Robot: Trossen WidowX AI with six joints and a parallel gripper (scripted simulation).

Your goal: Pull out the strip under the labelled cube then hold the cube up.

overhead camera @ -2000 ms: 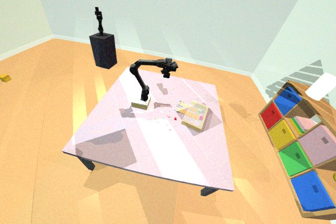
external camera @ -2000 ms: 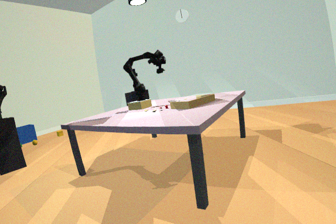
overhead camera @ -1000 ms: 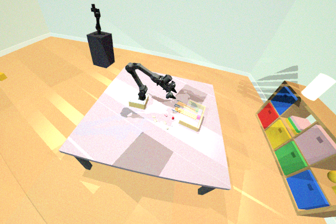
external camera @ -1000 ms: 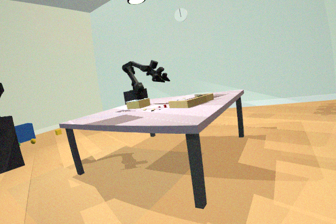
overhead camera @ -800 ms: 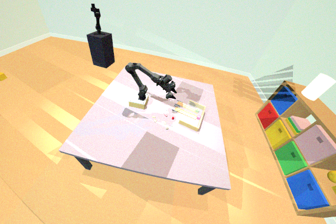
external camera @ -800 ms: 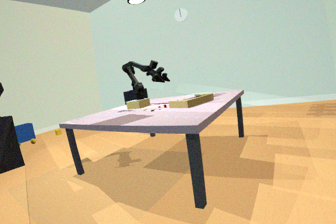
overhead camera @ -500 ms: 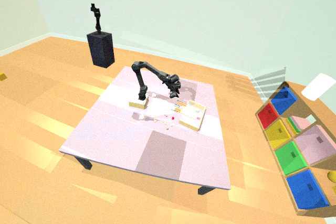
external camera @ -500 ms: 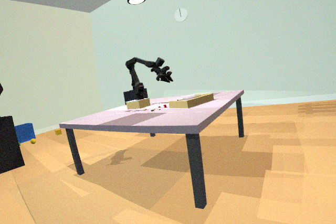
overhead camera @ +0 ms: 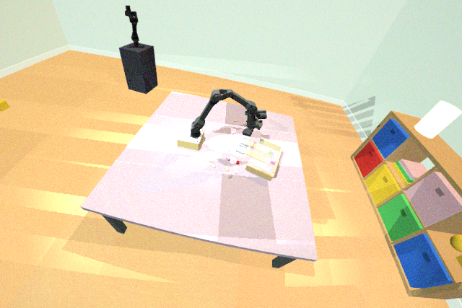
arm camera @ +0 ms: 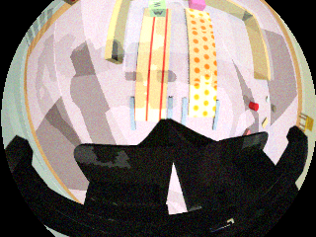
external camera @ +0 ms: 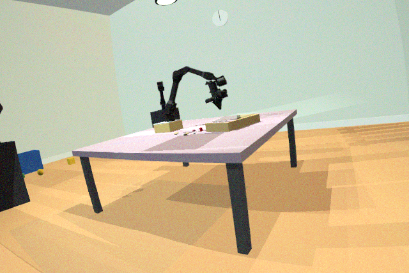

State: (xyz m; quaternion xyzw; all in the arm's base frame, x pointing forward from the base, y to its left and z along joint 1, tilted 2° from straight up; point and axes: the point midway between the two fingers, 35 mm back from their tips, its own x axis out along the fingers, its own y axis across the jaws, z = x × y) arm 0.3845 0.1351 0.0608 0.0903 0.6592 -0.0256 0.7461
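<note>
Right now the orange-dotted strip is 110 mm below my gripper tip, 90 mm to the right of it and 90 mm ahead of it. Also, from my gripper tip: small red piece (220 mm to the right, 100 mm below, 30 mm behind).
</note>
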